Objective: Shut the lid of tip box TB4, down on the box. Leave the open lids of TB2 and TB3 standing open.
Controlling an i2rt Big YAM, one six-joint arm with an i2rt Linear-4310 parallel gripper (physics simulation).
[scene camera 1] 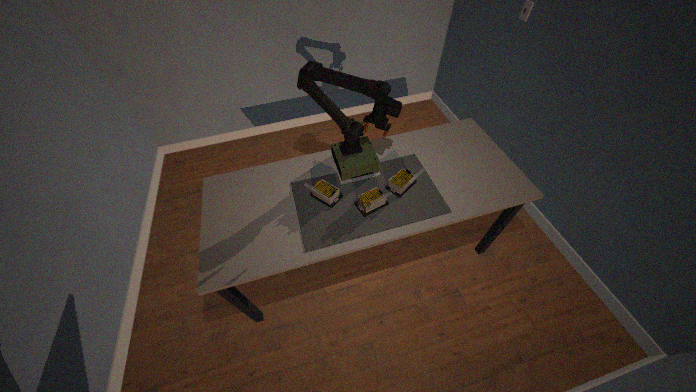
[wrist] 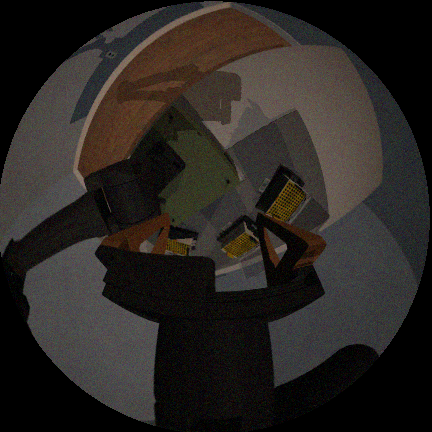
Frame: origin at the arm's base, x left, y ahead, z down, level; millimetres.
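Seen in the pictures: gripper, between the fingertips: [scene camera 1: 374,134] [wrist: 212,216]; arm's base, origin of its link: [scene camera 1: 351,149] [wrist: 157,169].
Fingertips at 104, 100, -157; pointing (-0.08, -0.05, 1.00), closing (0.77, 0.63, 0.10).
Note:
Offsets run from my fingertips to a thing's top centre, as dx, dy, dz. Level surfaces: height alone.
Three pale tip boxes with yellow tip racks sit on the grey mat: a left box @(-317, +122, +170) [scene camera 1: 326,190] [wrist: 178,247], a front middle box @(-101, +252, +170) [scene camera 1: 371,199] [wrist: 241,243] and a right box @(+101, +181, +170) [scene camera 1: 401,181] [wrist: 286,201]. Their labels are too small to read, so I cannot tell which is TB4. Yellow tips show uncovered in all three. Thin see-through lids seem to stand open, faintly seen beside the boxes. My gripper [scene camera 1: 376,130] [wrist: 212,216] is open and empty, high above the table's back part, behind the right box. In the wrist view a finger partly hides the left box.
The grey mat @(dz +244) [scene camera 1: 325,237] [wrist: 306,137] lies on the pale table @(dz +247) [scene camera 1: 240,200] [wrist: 340,100]. The arm's green base [scene camera 1: 356,161] [wrist: 200,165] stands at the mat's back edge, close behind the boxes. A wall stands behind the table and another at the right.

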